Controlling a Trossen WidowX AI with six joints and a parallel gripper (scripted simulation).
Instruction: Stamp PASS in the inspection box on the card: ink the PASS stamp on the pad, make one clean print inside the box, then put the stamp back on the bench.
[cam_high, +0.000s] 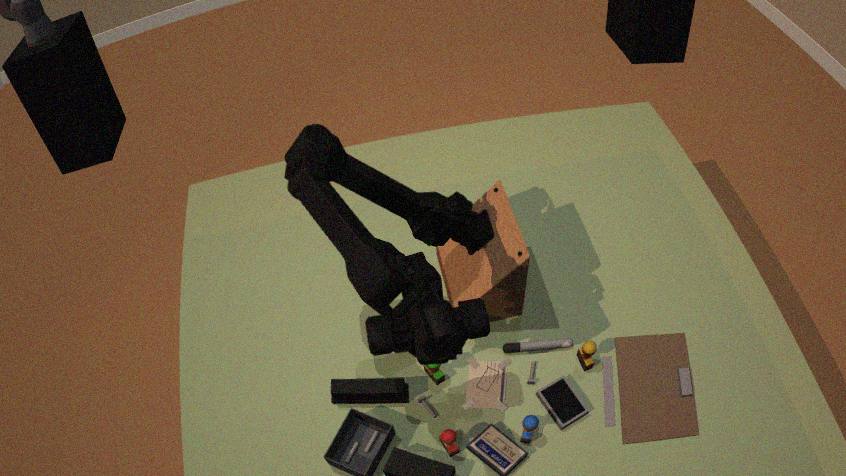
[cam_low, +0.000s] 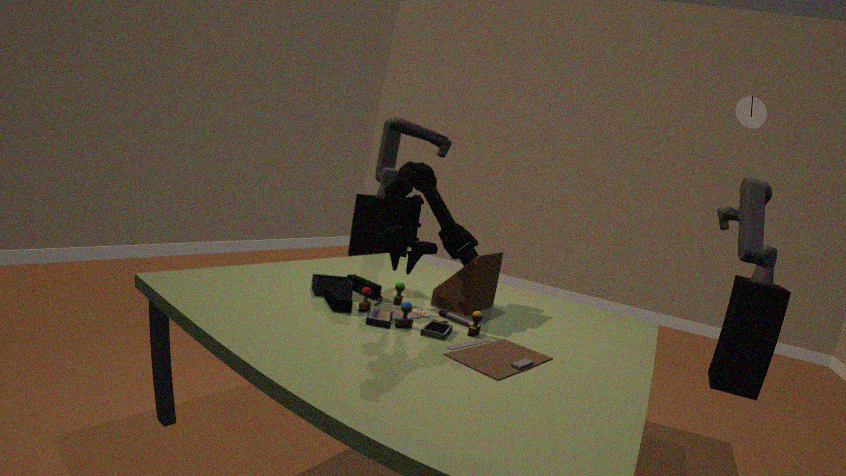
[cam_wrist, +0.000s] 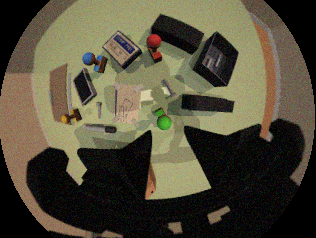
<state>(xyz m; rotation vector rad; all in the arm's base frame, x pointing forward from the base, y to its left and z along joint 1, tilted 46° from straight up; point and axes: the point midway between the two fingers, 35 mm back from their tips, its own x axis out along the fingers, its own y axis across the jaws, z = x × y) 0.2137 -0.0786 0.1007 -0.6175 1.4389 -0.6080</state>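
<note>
Right now my gripper tip is 80 mm above the green-knobbed stamp. From my gripper tip the other things lie so: pale card (40 mm ahead, 90 mm to the left, 100 mm below); black block (20 mm ahead, 120 mm to the right, 80 mm below); red stamp (150 mm ahead, 80 mm below).
</note>
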